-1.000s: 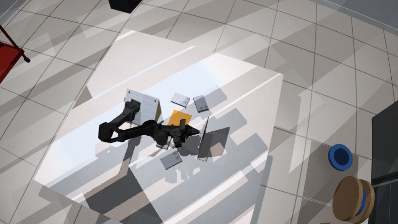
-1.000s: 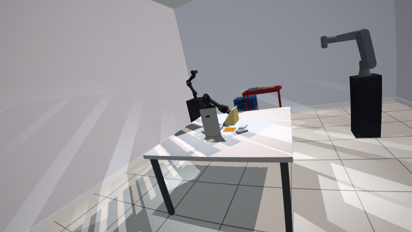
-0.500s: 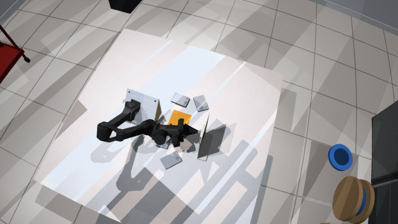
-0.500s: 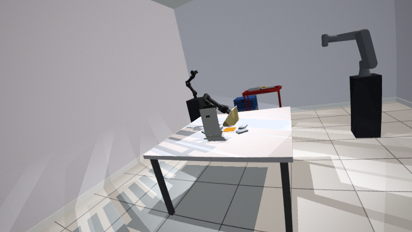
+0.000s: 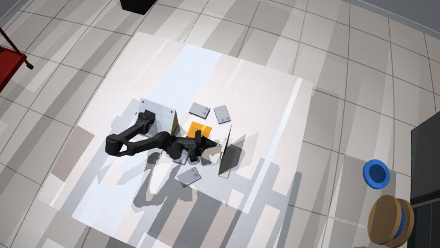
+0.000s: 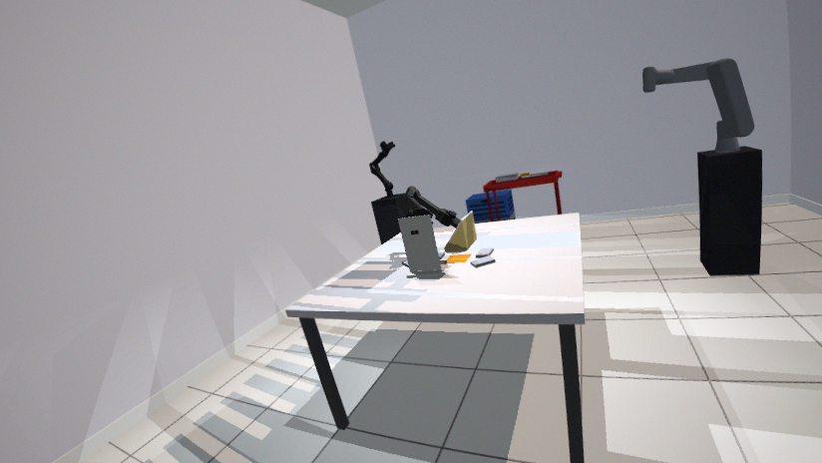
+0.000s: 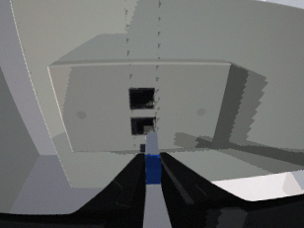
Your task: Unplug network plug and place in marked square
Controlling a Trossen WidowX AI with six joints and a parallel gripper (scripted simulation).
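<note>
The orange marked square lies 21 cm below my gripper tip, 15 cm behind it and 10 cm to the left of it. The rest, counted from my gripper tip: upright panel: 8 cm below, 5 cm ahead; network plug: right at my gripper tip.
</note>
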